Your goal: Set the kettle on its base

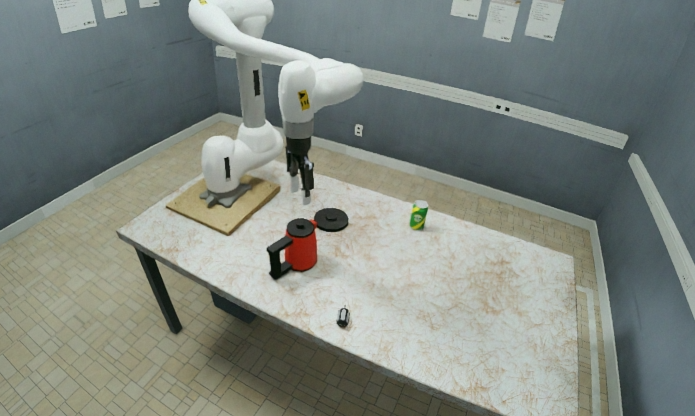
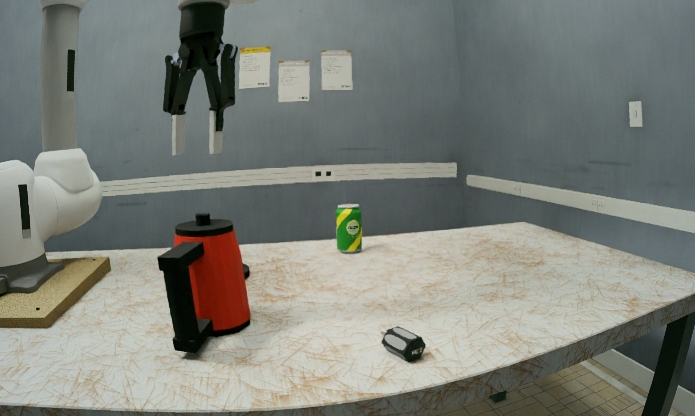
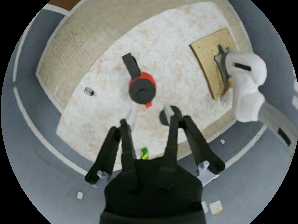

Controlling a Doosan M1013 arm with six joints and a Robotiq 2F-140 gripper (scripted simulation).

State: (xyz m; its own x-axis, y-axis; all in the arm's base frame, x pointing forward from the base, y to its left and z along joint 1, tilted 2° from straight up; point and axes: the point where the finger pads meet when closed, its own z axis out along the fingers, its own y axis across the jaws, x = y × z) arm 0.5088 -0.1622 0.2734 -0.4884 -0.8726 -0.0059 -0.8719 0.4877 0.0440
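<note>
Now: hand 50 mm to the left of the red kettle and 210 mm above it. From my hand the other things lie so: yellow can 350 mm ahead, 390 mm to the left, 240 mm below; small black object 260 mm ahead, 190 mm to the right, 290 mm below; kettle base 250 mm to the left, 290 mm below.
</note>
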